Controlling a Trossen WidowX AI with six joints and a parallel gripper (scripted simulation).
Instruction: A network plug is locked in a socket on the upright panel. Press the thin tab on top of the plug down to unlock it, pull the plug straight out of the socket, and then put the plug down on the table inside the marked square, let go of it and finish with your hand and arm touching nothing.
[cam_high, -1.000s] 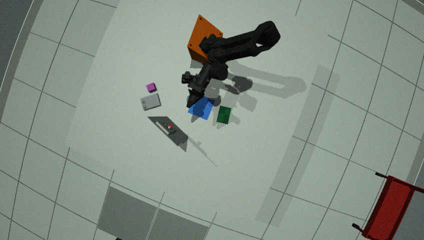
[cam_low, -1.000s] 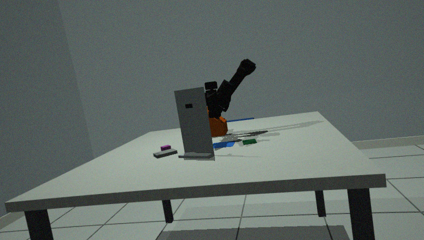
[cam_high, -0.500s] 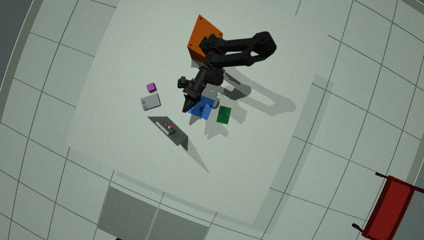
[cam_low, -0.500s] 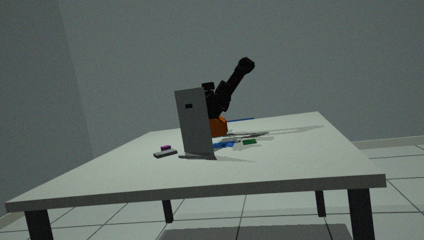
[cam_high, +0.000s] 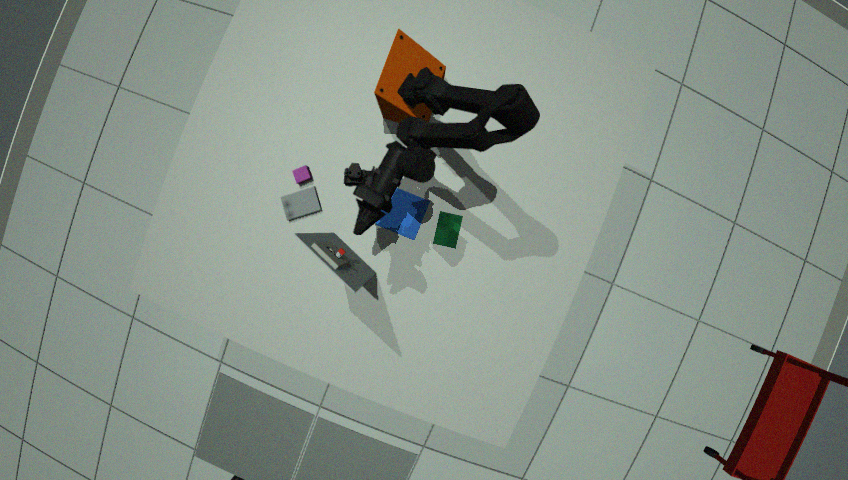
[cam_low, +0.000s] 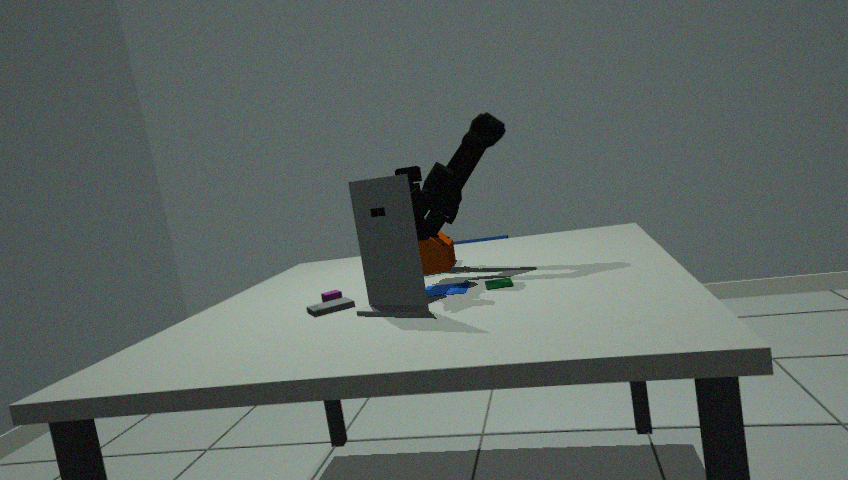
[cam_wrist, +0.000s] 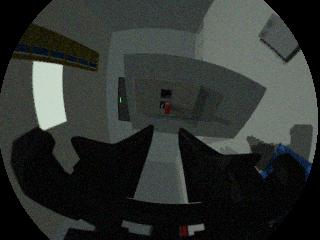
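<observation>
The network plug lies 6 cm ahead of my gripper tip and 1 cm to the right of it. Round my gripper tip: blue marked square: 23 cm below, 9 cm behind, 5 cm to the left; green flat patch: 23 cm below, 18 cm to the left, 11 cm behind; grey upright panel: 9 cm below, 8 cm ahead, 2 cm to the right.
</observation>
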